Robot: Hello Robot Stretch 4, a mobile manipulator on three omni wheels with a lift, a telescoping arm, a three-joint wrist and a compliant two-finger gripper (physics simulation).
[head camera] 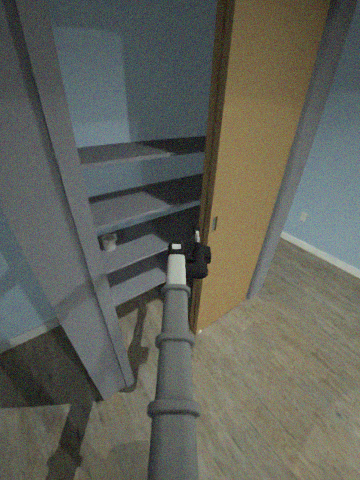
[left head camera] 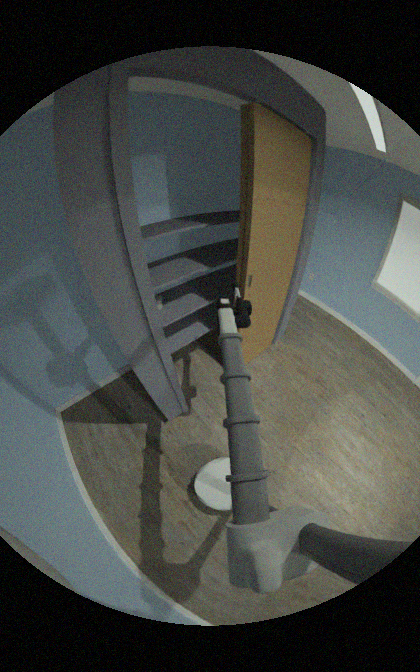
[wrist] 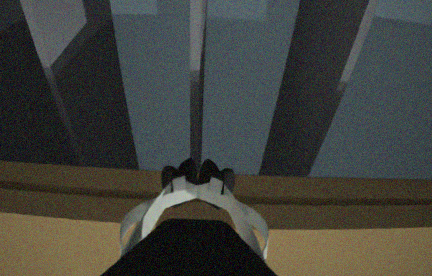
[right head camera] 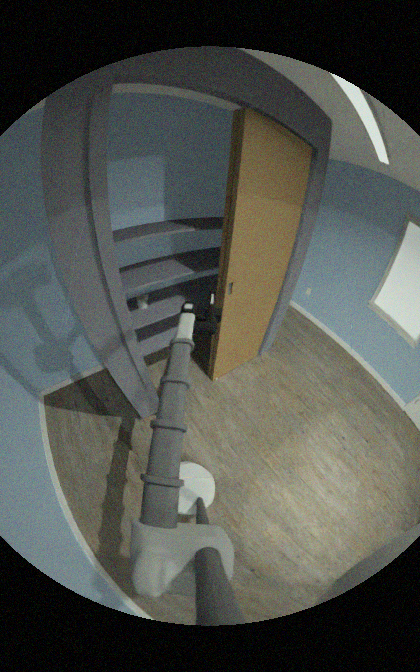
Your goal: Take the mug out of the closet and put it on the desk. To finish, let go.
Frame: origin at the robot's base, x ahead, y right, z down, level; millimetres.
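Seen in the pictures: gripper, fingertip midpoint: [head camera: 196,227] [wrist: 198,174].
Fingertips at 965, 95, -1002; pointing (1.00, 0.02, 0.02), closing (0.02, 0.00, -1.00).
Note:
A point is followed by its place in that frame, as x, y, z.
The small whitish mug [head camera: 109,242] @(1173, -430, -753) [left head camera: 160,303] [right head camera: 143,302] stands at the left end of the third shelf from the top in the closet [head camera: 52,130] @(630, -297, -1464) [left head camera: 122,200] [right head camera: 100,200]. The mug does not show in the wrist view. My gripper [wrist: 198,174] @(965, 95, -1002) is shut and empty, its dark fingertips together. It is at the inner edge of the orange door, to the right of the mug. In the head views the arm's end and the door edge partly hide the gripper. The desk does not show.
The orange sliding door [head camera: 260,125] @(1159, 376, -1444) [left head camera: 277,210] [right head camera: 267,210] [wrist: 65,245] @(1050, 228, -818) covers the closet's right part; its left part is open. The grey front post stands left of the opening. My extended arm [head camera: 175,360] @(286, 2, -1119) reaches over the floor. A bright window [left head camera: 402,265] is in the right wall.

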